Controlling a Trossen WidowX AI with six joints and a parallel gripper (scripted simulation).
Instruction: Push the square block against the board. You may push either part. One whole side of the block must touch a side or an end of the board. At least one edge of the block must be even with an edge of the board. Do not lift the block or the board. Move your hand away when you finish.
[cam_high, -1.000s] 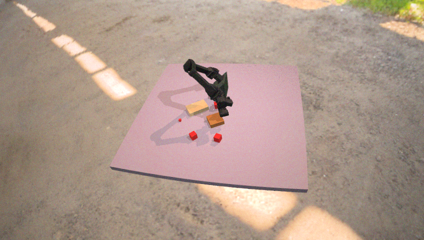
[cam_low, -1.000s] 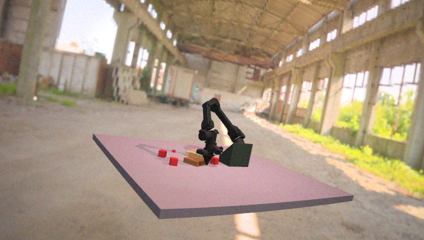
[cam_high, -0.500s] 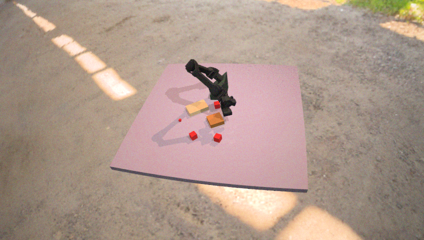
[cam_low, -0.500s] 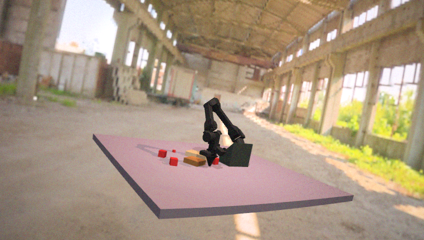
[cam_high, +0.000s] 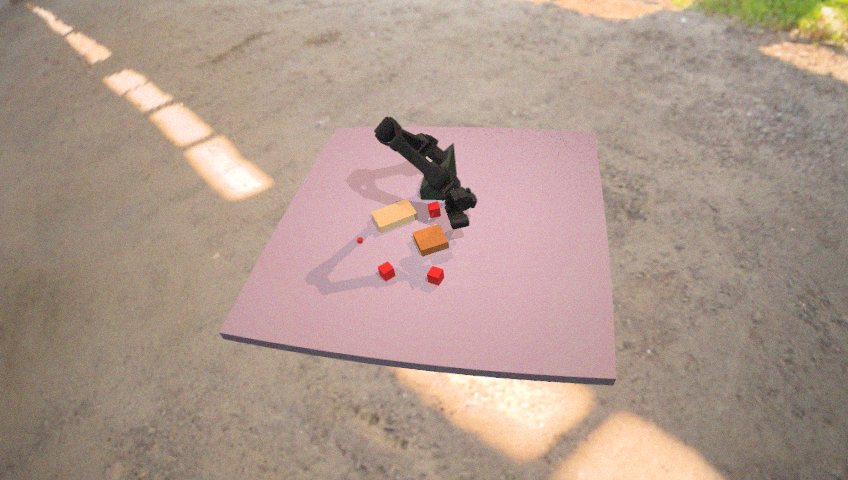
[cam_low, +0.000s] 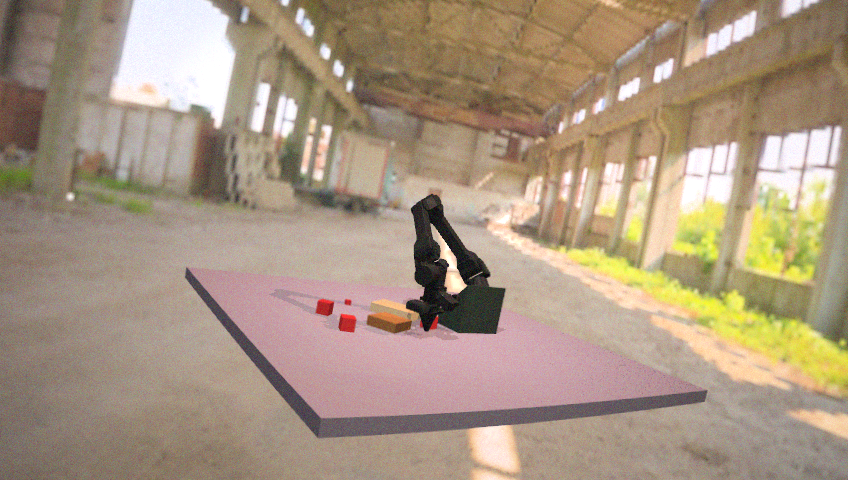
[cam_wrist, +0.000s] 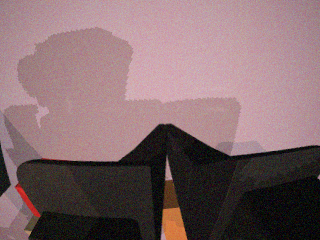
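My gripper tip is 80 mm short of the square block and 90 mm to the left of it. Round my gripper tip: red piece (60 mm ahead, 350 mm to the right, 10 mm below); then board (60 mm behind, 240 mm to the right).
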